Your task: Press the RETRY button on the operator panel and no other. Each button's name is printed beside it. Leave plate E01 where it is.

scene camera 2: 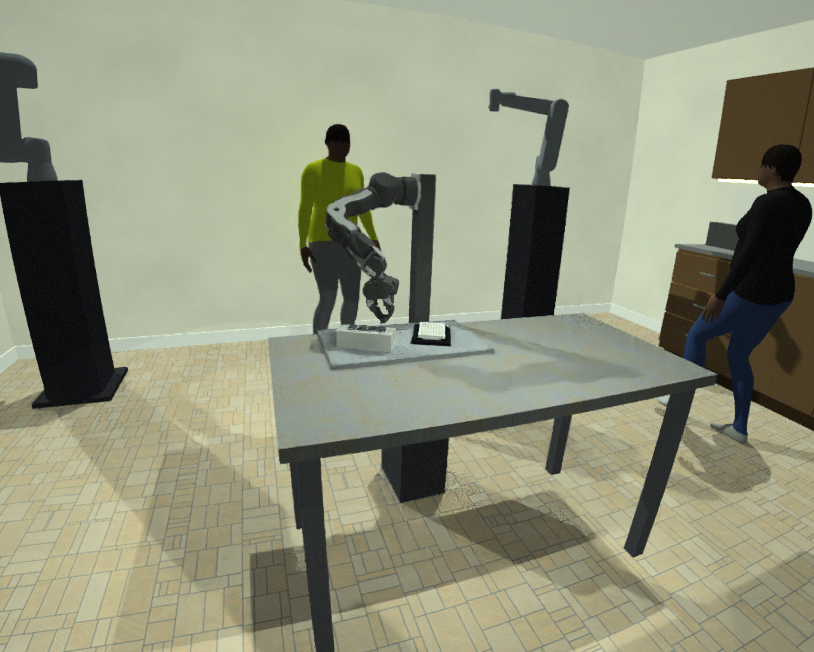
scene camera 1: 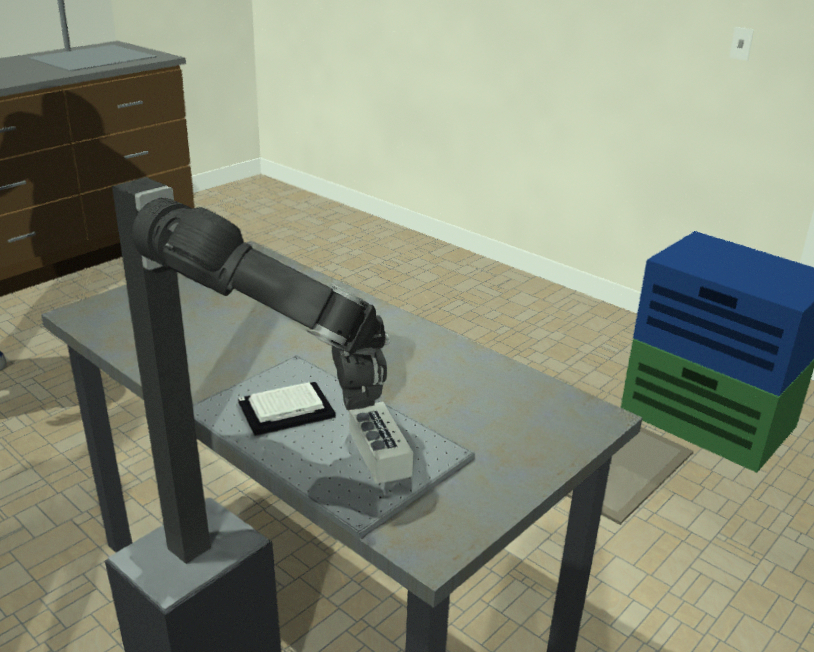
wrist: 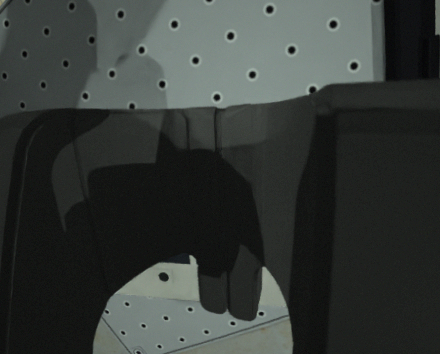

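The operator panel (scene camera 1: 394, 463) (scene camera 2: 365, 339) (wrist: 177, 288) is an off-white box with a row of several dark round buttons (scene camera 1: 372, 436) and dark name labels beside them. The names are too small to read, so I cannot tell which is RETRY. My gripper (scene camera 1: 360, 404) (scene camera 2: 383, 319) (wrist: 236, 209) is shut and empty. It points down just above the panel's end nearer the black tray, with a small gap in scene camera 2. The wrist view shows its fingertips side by side across part of the panel; the buttons are hidden there. No E01 mark is readable in any view.
The panel stands on a perforated grey board (scene camera 1: 441, 453) (scene camera 2: 468, 350) (wrist: 200, 40) on the table (scene camera 1: 529, 434) (scene camera 2: 380, 407). A black tray (scene camera 1: 261, 427) (scene camera 2: 431, 341) with a white lined block (scene camera 1: 286, 401) (scene camera 2: 431, 330) lies on the board beside the panel.
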